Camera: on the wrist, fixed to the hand. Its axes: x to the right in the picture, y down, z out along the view.
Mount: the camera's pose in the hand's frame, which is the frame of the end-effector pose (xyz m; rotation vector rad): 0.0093 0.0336 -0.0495 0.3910 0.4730 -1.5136
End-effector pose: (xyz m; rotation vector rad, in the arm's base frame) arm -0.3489 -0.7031 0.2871 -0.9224 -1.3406 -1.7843
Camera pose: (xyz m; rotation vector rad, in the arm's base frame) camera -0.3307 -0.7593 0.3004 -0.9549 1.9533 2.1231
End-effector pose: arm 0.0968 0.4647 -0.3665 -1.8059 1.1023 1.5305
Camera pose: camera 0.0956 0.4044 -0.3607 -1.8742 -0.0416 -0.0039
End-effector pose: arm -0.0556 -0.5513 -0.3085 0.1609 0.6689 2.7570
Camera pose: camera -0.0819 -0.5981 -0.3364 -0.6600 0.8853 1.1781
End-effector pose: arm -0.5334 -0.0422 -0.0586 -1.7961 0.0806 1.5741
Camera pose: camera -0.5064 -0.0902 -0.0838 -1.2209 -0.5754 0.0399
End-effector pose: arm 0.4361 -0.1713 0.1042 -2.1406 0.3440 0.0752
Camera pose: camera 0.4320 -0.2317 0.1032 -1.5165 -0.9569 -1.2368
